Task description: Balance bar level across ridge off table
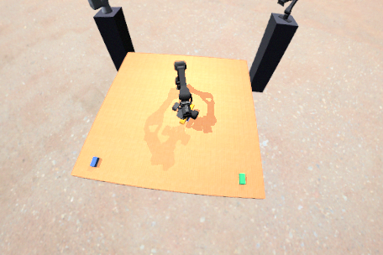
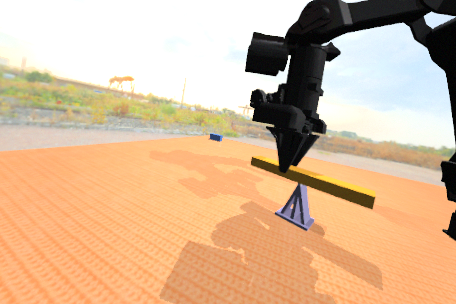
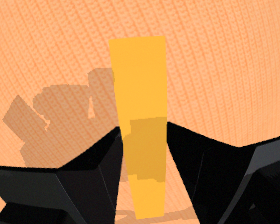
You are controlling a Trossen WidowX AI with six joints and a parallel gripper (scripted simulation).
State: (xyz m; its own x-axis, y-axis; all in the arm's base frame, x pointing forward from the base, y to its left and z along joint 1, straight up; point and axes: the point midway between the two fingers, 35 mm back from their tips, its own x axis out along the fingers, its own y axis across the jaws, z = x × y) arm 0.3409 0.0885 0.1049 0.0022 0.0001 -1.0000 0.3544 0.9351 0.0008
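The yellow bar lies 3 cm behind my gripper tip and 1 cm to the left of it. The rest, counted from my gripper tip: green block (40 cm ahead, 41 cm to the left, 5 cm below); then blue block (40 cm ahead, 59 cm to the right, 5 cm below); then pale purple wedge-shaped ridge (3 cm behind, 1 cm to the left, 4 cm below).
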